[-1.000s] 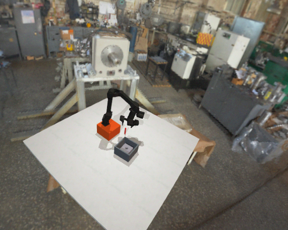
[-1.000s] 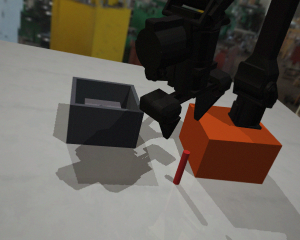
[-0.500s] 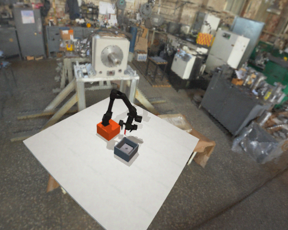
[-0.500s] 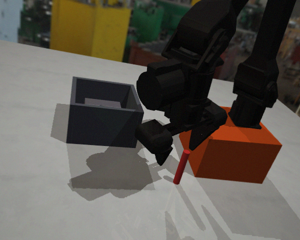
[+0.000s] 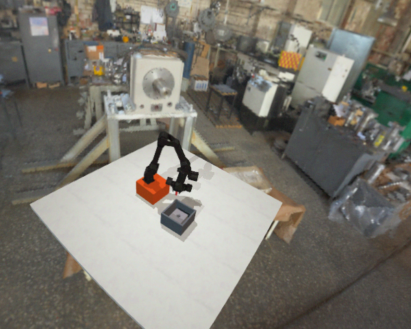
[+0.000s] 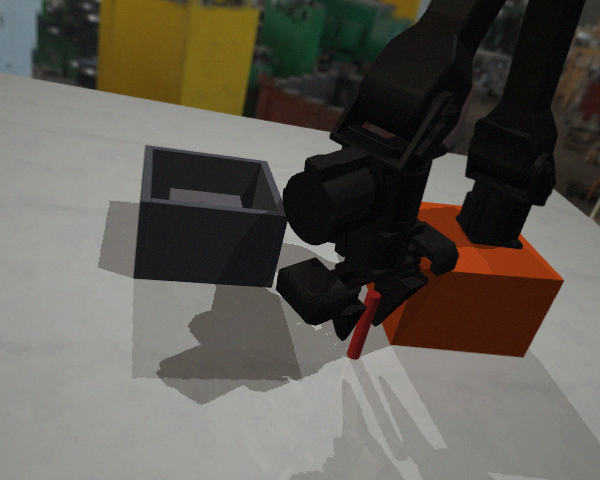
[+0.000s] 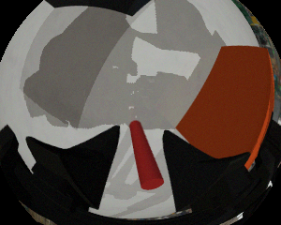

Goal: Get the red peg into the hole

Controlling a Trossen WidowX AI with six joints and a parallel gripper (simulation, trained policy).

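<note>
The grey plate is 18 cm ahead of my gripper tip, 16 cm to the right of it and 2 cm above it. From my gripper tip the other things lie so: red peg: 1 cm to the left, 1 cm above; dark box: 18 cm ahead, 16 cm to the right.
</note>
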